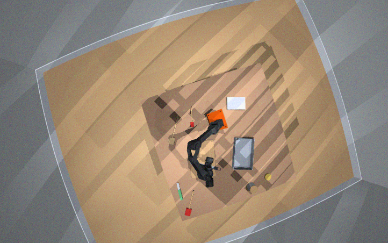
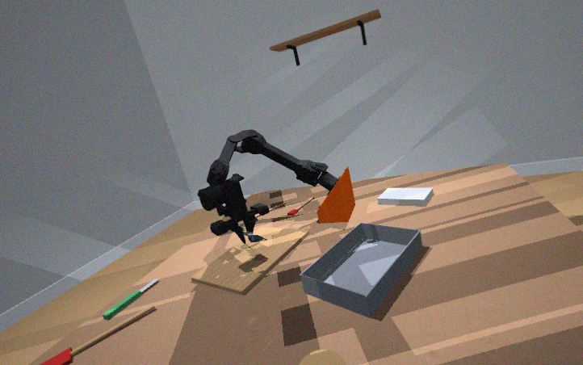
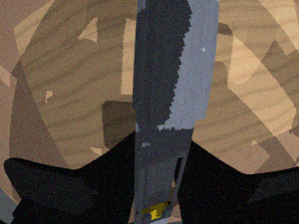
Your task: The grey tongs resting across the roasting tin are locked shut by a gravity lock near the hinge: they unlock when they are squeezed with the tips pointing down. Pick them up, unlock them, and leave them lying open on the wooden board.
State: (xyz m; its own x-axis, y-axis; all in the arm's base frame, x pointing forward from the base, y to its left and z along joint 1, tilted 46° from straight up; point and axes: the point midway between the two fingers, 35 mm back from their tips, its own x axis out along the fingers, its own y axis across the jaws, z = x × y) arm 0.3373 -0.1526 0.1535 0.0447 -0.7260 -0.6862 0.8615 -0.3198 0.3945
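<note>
Now: the wooden board 40 mm behind my gripper tip, 20 mm to the right of it and 70 mm below it. Round my gripper tip: grey roasting tin (20 mm ahead, 380 mm to the left, 50 mm below); then white block (470 mm behind, 450 mm to the left, 60 mm below).
</note>
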